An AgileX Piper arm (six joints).
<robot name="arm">
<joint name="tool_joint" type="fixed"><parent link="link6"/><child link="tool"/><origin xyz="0 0 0" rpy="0 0 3.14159"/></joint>
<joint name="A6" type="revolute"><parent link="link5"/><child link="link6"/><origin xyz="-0.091 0 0" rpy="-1.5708 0 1.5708"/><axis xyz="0 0 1"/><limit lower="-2.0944" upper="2.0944"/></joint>
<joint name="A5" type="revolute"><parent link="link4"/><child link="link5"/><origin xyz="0 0 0" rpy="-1.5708 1.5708 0"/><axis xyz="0 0 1"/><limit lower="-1.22" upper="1.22"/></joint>
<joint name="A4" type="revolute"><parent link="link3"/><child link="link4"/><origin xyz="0.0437 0.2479 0" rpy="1.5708 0 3.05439"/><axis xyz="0 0 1"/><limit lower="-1.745" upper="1.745"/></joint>
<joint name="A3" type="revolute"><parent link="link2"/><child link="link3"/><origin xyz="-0.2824 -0.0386 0" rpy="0 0 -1.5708"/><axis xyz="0 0 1"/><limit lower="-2.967" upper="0"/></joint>
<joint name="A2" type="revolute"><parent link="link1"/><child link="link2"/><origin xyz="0 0 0" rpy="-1.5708 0 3.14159"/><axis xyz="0 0 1"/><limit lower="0" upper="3.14"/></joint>
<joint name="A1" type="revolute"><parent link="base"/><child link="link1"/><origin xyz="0 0 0.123" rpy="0 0 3.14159"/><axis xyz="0 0 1"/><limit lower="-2.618" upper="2.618"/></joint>
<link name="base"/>
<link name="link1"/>
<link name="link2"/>
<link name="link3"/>
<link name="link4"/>
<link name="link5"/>
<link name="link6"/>
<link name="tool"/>
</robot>
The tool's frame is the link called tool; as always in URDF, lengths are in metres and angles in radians.
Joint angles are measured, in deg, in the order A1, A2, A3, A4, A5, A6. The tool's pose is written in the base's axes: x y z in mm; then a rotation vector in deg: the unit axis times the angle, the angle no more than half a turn. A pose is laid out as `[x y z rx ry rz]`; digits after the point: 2 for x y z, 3 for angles.
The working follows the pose.
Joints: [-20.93, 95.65, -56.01, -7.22, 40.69, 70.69]
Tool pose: [285.30 -117.10 188.08 112.933 119.531 1.846]
Where each joint sits with the arm in this pose, in the base's axes (m; each line is computed from the numbers above, not from the rounded line before):
A1: 0.0000 0.0000 0.1230
A2: 0.0000 0.0000 0.1230
A3: 0.0618 -0.0237 0.4002
A4: 0.2662 -0.1018 0.2757
A5: 0.2662 -0.1018 0.2757
A6: 0.2853 -0.1171 0.1881
the tool: 0.2853 -0.1171 0.1881

